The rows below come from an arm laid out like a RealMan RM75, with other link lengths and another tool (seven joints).
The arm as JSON. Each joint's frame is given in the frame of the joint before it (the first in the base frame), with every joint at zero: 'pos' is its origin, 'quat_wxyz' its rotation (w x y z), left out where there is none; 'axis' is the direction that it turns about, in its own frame. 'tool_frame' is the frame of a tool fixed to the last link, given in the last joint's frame.
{
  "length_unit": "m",
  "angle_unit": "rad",
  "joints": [
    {
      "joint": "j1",
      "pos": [
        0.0,
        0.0,
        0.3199
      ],
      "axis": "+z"
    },
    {
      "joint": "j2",
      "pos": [
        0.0,
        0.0,
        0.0
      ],
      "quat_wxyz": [
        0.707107,
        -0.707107,
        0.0,
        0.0
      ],
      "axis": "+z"
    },
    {
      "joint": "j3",
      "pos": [
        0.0,
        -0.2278,
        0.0
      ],
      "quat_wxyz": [
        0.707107,
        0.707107,
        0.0,
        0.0
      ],
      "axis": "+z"
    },
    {
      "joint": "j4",
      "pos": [
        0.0,
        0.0,
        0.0
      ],
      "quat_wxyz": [
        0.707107,
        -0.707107,
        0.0,
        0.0
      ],
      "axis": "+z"
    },
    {
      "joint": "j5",
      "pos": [
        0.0,
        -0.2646,
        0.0
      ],
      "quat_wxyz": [
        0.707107,
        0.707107,
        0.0,
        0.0
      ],
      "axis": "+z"
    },
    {
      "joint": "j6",
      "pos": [
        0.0,
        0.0,
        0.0
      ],
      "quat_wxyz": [
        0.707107,
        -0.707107,
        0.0,
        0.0
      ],
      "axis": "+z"
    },
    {
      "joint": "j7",
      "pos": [
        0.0,
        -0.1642,
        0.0
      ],
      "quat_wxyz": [
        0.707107,
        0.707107,
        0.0,
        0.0
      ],
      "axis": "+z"
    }
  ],
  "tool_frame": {
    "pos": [
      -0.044,
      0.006,
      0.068
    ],
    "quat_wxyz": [
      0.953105,
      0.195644,
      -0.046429,
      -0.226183
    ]
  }
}
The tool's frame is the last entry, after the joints.
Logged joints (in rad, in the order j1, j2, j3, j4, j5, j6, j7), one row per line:
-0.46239, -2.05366, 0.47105, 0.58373, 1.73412, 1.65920, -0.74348
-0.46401, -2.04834, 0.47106, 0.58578, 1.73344, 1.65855, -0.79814
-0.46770, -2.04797, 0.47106, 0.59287, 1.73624, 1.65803, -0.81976
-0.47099, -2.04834, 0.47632, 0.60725, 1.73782, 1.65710, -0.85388
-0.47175, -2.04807, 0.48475, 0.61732, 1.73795, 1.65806, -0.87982
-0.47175, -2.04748, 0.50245, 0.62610, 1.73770, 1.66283, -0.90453
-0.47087, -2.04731, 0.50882, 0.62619, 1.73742, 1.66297, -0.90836
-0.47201, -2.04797, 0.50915, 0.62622, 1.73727, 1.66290, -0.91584
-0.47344, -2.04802, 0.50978, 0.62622, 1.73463, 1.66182, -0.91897
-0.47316, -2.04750, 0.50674, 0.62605, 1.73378, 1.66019, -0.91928
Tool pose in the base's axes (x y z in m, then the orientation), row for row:
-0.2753, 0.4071, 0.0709, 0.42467, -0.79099, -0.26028, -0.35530
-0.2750, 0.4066, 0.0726, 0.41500, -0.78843, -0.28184, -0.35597
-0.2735, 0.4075, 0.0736, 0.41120, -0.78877, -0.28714, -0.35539
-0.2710, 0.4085, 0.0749, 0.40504, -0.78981, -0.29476, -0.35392
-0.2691, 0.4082, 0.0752, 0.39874, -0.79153, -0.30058, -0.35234
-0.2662, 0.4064, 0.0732, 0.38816, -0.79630, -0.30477, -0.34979
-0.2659, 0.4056, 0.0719, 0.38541, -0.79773, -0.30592, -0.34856
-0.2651, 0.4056, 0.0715, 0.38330, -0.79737, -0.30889, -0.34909
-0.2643, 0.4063, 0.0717, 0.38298, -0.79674, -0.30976, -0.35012
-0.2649, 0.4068, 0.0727, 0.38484, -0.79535, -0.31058, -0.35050
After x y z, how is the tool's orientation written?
As a quaternion, w x y z.
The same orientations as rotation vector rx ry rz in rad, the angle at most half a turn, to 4 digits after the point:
-1.9784, -0.6510, -0.8887
-1.9807, -0.7081, -0.8943
-1.9851, -0.7226, -0.8944
-1.9934, -0.7439, -0.8932
-2.0035, -0.7608, -0.8919
-2.0256, -0.7753, -0.8898
-2.0319, -0.7792, -0.8878
-2.0330, -0.7875, -0.8900
-2.0317, -0.7899, -0.8928
-2.0264, -0.7913, -0.8930

